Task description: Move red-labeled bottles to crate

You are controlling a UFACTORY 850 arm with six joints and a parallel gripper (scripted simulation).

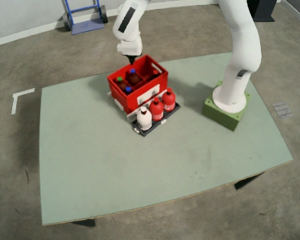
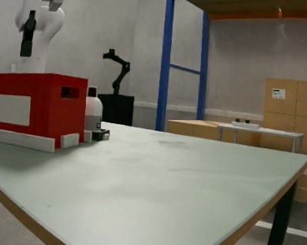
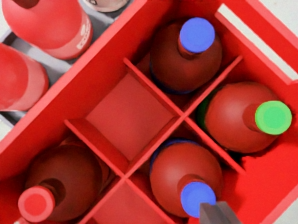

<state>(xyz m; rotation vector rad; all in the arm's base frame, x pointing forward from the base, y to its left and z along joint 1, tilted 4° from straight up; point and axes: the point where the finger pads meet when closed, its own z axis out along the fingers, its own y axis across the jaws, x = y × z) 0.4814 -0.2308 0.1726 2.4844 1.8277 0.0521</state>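
Now: the white bottle 250 mm to the left of my hand, 160 mm below it and 10 mm behind it. Round my hand: red crate (160 mm below, 40 mm to the left, 20 mm behind); then dark grey tray (230 mm below, 210 mm to the left, 90 mm behind); then red-capped bottle (160 mm to the left, 160 mm below, 160 mm behind).
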